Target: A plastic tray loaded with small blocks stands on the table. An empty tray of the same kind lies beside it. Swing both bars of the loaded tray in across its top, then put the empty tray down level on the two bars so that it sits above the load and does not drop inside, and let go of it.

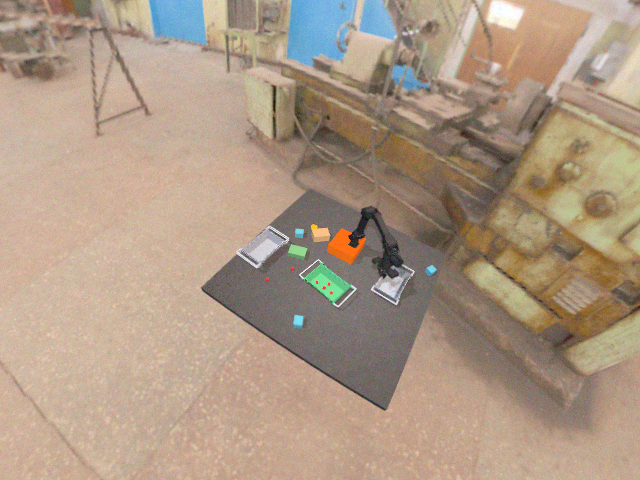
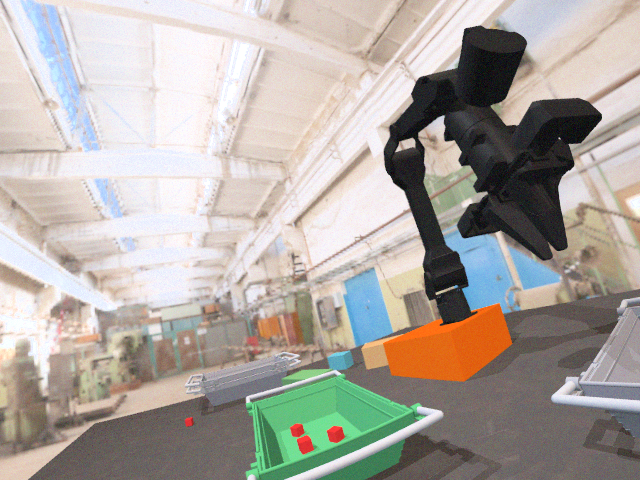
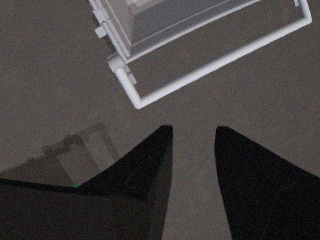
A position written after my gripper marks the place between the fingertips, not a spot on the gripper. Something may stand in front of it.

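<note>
I can see my own gripper (image 2: 555, 254), and I find the same gripper (image 3: 193, 136) again. A grey tray (image 1: 392, 288) is here for me to see as well.
</note>
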